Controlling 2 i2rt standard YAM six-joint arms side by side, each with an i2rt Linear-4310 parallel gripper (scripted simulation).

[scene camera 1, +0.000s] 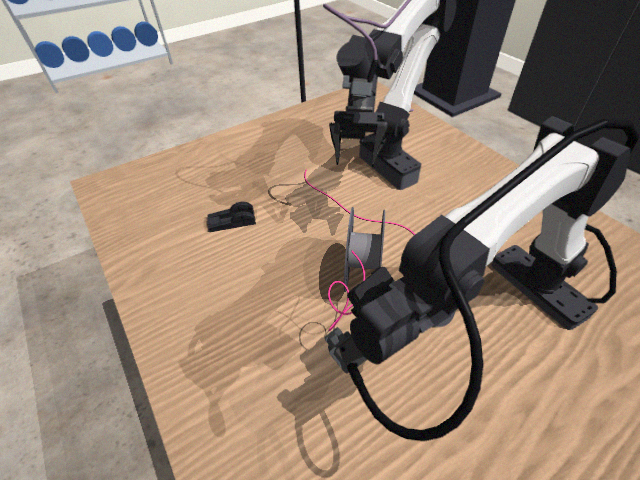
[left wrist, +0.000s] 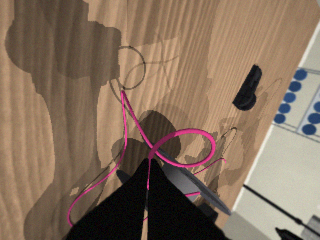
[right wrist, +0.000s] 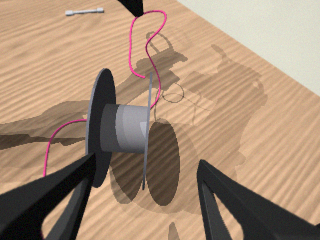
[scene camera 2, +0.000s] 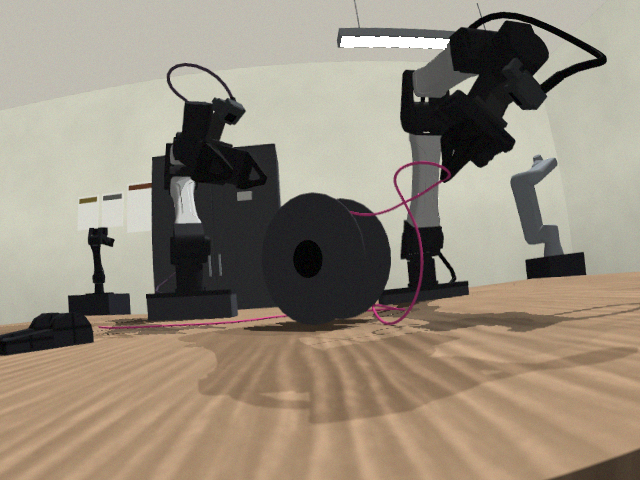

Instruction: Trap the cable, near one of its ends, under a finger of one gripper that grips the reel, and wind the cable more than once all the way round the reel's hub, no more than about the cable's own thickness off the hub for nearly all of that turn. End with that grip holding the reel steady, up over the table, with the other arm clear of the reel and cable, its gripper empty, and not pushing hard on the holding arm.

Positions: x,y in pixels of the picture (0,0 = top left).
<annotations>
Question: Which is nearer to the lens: the dark grey reel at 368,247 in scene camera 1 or the small black device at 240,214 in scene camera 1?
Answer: The dark grey reel.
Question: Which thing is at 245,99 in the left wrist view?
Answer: A small black device.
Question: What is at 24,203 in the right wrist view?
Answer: The right gripper.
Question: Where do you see a dark grey reel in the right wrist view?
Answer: At 110,127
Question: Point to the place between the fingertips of the left gripper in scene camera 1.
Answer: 354,309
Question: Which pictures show the dark grey reel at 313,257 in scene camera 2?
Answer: Scene camera 1, the left wrist view, the right wrist view and scene camera 2: all of them.
</annotations>
